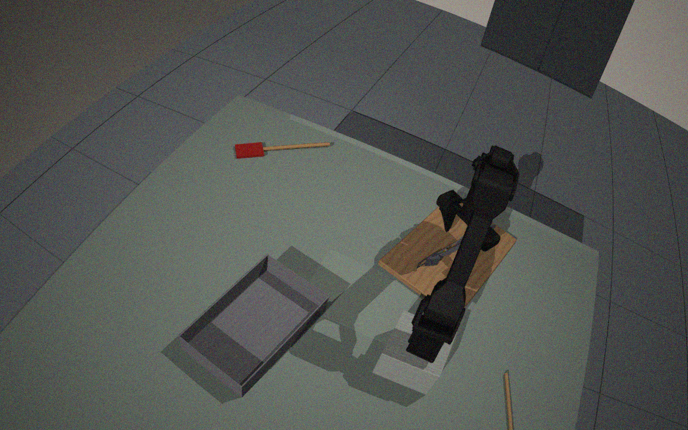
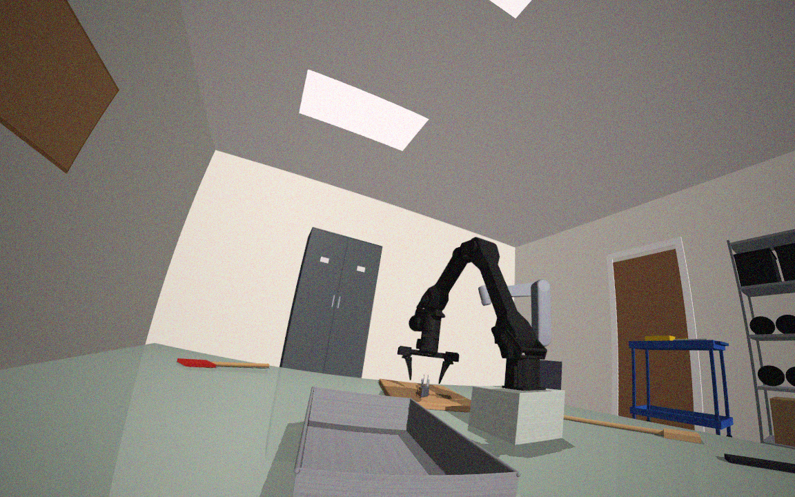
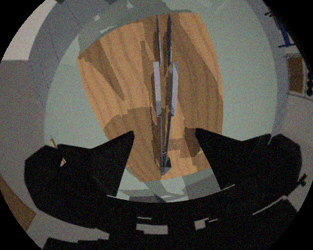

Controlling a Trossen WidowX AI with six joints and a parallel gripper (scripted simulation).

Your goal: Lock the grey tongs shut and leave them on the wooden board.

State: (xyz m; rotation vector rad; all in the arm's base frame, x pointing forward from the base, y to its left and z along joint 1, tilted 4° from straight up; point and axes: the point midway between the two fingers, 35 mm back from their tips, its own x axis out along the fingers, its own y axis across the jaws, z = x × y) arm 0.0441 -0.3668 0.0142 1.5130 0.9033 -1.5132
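Right now the wooden board is 4 cm below my gripper tip. Round my gripper tip: red spatula: 59 cm ahead, 5 cm to the right, 4 cm below; grey roasting tin: 29 cm ahead, 48 cm to the left, 2 cm below.
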